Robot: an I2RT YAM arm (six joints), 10 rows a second.
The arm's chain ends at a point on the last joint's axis. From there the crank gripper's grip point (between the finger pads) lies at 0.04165 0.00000 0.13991 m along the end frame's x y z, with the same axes.
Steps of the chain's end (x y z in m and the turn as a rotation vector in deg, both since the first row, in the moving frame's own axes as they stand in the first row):
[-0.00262, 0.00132, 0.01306, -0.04, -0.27, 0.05]
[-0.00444, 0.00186, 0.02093, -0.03, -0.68, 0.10]
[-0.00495, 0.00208, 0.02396, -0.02, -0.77, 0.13]
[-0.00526, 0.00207, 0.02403, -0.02, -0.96, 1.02]
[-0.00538, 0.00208, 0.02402, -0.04, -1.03, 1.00]
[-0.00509, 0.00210, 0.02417, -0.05, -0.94, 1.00]
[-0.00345, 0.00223, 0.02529, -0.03, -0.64, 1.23]
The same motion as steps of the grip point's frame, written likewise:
[-0.00328, 0.00145, 0.01325, -0.04, -0.27, 0.05]
[-0.00610, 0.00200, 0.02141, -0.03, -0.68, 0.10]
[-0.00683, 0.00222, 0.02451, -0.02, -0.77, 0.13]
[-0.00762, 0.00284, 0.02471, -0.02, -0.96, 1.02]
[-0.00791, 0.00288, 0.02475, -0.04, -1.03, 1.00]
[-0.00740, 0.00293, 0.02483, -0.05, -0.94, 1.00]
[-0.00503, 0.00318, 0.02575, -0.03, -0.64, 1.23]

